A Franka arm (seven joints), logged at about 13 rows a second.
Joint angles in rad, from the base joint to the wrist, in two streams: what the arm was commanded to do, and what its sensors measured. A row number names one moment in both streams.
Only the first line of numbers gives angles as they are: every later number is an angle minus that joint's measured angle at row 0.
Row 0, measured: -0.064, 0.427, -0.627, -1.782, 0.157, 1.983, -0.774
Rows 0 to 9, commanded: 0.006, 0.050, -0.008, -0.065, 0.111, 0.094, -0.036; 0.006, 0.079, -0.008, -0.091, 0.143, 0.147, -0.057; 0.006, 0.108, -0.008, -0.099, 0.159, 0.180, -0.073; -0.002, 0.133, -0.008, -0.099, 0.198, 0.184, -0.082; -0.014, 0.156, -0.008, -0.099, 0.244, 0.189, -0.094; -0.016, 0.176, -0.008, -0.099, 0.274, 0.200, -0.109; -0.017, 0.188, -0.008, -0.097, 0.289, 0.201, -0.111; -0.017, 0.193, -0.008, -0.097, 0.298, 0.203, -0.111; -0.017, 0.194, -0.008, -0.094, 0.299, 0.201, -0.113; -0.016, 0.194, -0.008, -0.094, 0.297, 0.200, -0.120
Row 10, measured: -0.019, 0.194, 0.000, -0.101, 0.273, 0.195, -0.090
